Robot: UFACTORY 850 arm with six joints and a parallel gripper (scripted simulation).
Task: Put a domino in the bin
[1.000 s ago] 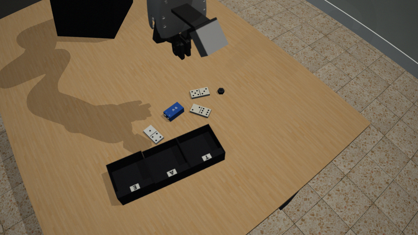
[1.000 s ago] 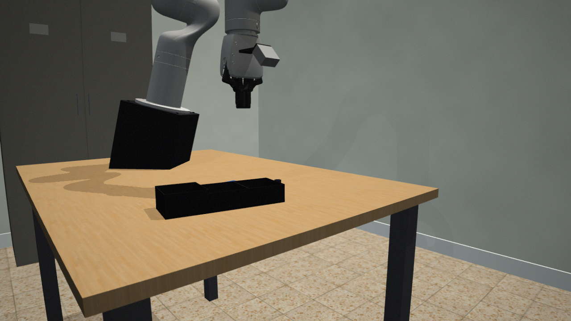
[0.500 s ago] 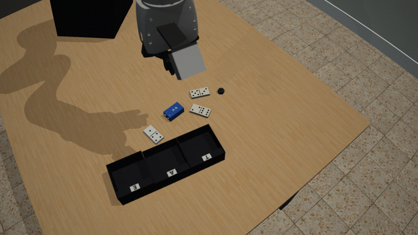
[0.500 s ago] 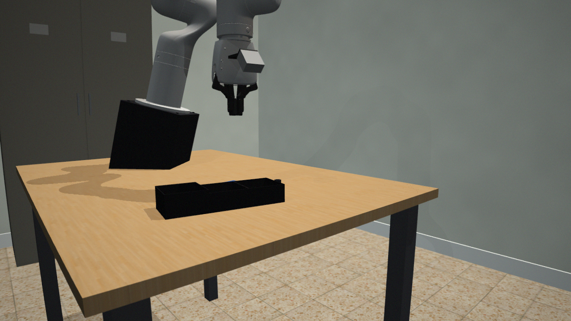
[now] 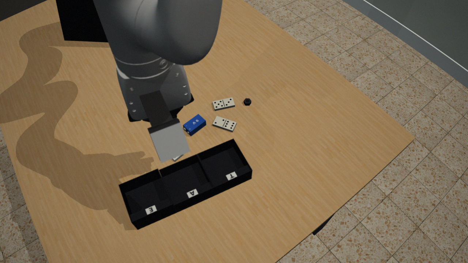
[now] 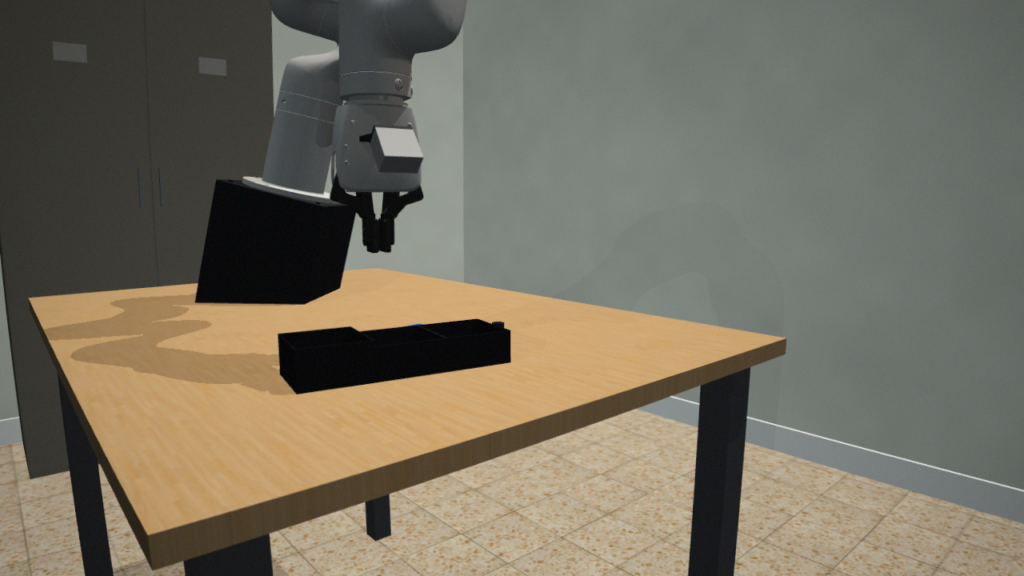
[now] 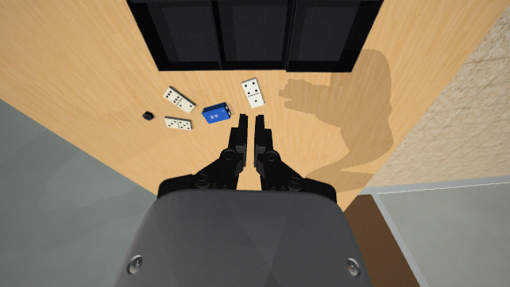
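Now: the black three-part tray 60 mm ahead of my hand and 130 mm below it. The rest, counted from my hand: blue 9V battery 70 mm behind, 60 mm to the left, 140 mm below; then small black nut 90 mm behind, 210 mm to the left, 150 mm below.
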